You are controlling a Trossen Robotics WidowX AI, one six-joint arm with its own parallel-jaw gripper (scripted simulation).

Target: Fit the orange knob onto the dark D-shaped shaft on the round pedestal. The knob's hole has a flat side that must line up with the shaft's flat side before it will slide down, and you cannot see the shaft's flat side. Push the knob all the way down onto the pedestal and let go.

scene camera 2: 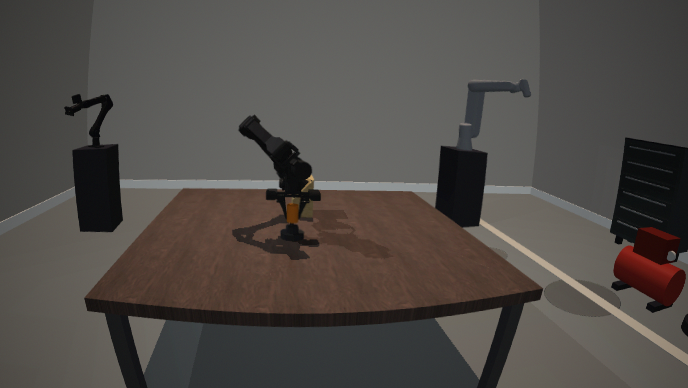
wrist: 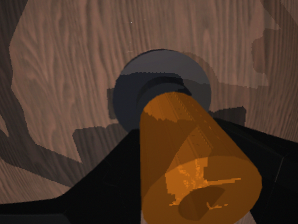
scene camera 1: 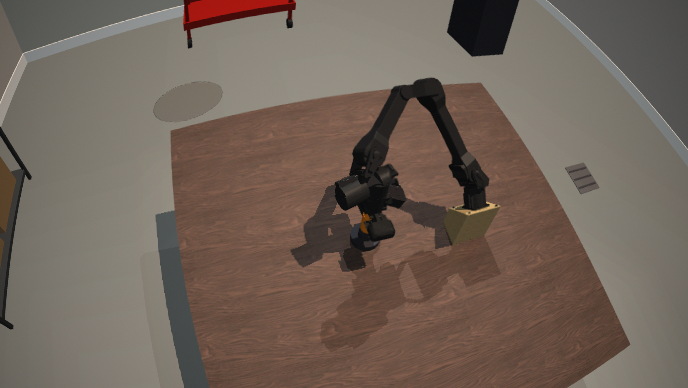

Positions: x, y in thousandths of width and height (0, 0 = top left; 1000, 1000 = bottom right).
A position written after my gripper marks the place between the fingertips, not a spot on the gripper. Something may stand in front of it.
I see my gripper (scene camera 1: 534, 581), an orange knob (wrist: 629, 725) and a dark round pedestal (wrist: 529, 319).
My gripper is seen too in scene camera 2 (scene camera 2: 425, 563) and in the wrist view (wrist: 586, 583).
